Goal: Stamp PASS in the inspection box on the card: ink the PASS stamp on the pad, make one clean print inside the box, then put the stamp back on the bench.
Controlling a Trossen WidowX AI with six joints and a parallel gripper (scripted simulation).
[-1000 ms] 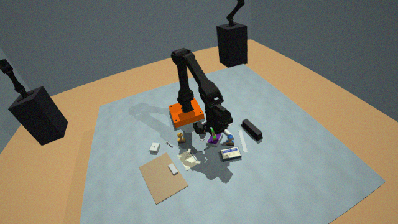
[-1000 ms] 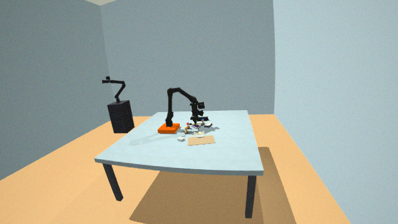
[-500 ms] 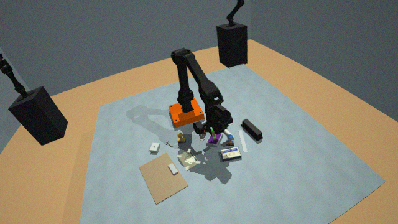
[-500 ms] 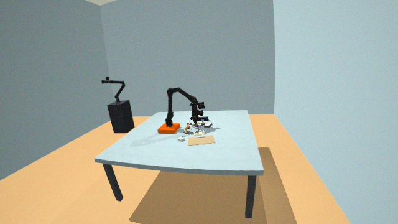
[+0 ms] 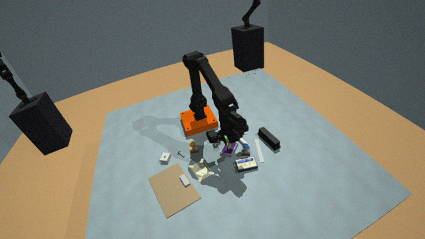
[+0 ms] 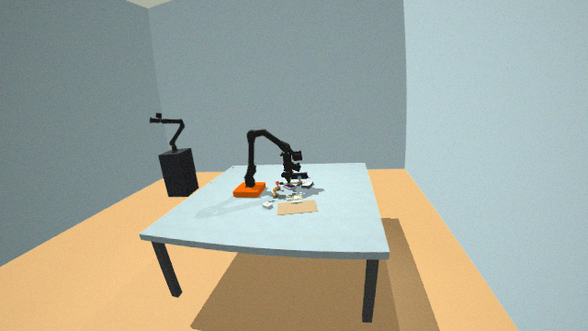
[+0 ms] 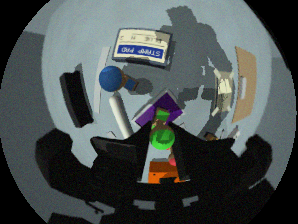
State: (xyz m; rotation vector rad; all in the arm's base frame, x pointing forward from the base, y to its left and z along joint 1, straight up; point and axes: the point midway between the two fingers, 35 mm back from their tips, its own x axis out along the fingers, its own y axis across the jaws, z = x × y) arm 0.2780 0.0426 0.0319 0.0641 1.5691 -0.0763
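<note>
My gripper tip is now right at the green stamp. Also, from my gripper tip: blue stamp (70 mm ahead, 50 mm to the left, 20 mm below); purple ink pad (30 mm below); marker (40 mm behind, 70 mm to the left, 30 mm below).
</note>
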